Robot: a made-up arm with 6 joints.
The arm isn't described. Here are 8 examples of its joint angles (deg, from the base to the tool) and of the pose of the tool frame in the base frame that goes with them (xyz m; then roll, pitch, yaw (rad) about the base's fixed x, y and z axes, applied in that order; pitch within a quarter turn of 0, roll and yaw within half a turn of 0).
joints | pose
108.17 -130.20 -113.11 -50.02 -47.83 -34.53 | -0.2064 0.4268 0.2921 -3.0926 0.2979 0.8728
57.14 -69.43 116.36 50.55 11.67 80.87 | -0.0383 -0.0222 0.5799 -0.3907 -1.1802 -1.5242
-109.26 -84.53 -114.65 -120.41 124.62 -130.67 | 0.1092 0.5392 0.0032 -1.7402 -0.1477 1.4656
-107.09 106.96 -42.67 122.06 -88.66 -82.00 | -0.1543 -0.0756 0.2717 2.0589 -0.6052 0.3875
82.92 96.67 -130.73 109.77 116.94 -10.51 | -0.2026 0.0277 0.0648 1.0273 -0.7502 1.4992
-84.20 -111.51 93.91 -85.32 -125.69 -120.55 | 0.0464 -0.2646 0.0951 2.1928 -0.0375 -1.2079
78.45 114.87 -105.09 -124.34 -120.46 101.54 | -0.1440 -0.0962 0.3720 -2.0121 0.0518 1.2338
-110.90 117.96 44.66 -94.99 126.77 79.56 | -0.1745 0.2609 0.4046 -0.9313 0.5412 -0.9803
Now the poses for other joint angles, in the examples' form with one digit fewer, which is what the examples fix.
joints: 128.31 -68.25 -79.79 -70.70 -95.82 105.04
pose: 0.000 0.349 0.102 2.382 -0.610 -2.404
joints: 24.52 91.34 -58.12 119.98 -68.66 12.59
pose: -0.175 -0.119 -0.196 -0.028 1.038 -2.313
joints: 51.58 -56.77 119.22 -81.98 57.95 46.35
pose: 0.028 0.002 0.597 -1.685 -0.138 1.473
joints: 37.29 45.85 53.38 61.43 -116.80 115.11
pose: 0.191 0.596 -0.071 2.281 0.006 0.795
